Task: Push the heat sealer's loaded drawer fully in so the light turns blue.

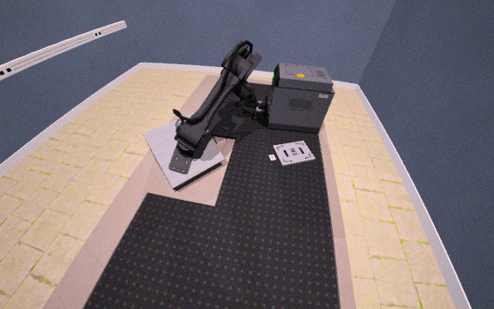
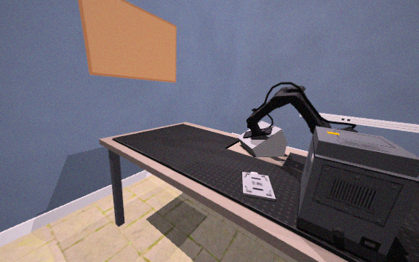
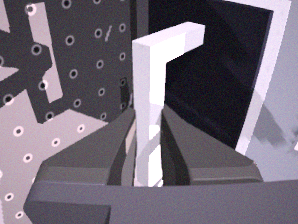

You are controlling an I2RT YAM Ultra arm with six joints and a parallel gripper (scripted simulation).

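The sealer drawer lies 10 cm ahead of my hand, 1 cm to the right of it and 1 cm below it. The rest, counted from my hand: white tag (29 cm to the right, 8 cm below, 6 cm ahead).
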